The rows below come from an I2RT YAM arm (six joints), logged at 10 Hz.
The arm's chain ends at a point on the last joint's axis. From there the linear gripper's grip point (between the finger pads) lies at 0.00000 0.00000 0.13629 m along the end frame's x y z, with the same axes.
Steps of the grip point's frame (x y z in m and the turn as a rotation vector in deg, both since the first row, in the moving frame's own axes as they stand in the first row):
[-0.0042, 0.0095, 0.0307, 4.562, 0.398, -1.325]
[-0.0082, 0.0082, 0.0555, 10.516, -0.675, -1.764]
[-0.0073, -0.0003, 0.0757, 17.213, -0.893, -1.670]
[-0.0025, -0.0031, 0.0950, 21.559, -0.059, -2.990]
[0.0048, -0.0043, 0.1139, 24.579, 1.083, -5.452]
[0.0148, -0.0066, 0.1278, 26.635, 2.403, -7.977]
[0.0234, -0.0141, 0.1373, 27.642, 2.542, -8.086]
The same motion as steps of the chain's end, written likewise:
[-0.0050, 0.0204, 0.0311, 4.562, 0.398, -1.325]
[-0.0062, 0.0330, 0.0578, 10.516, -0.675, -1.764]
[-0.0046, 0.0400, 0.0818, 17.213, -0.893, -1.670]
[-0.0010, 0.0470, 0.1045, 21.559, -0.059, -2.990]
[0.0050, 0.0524, 0.1263, 24.579, 1.083, -5.452]
[0.0136, 0.0547, 0.1424, 26.635, 2.403, -7.977]
[0.0221, 0.0493, 0.1530, 27.642, 2.542, -8.086]

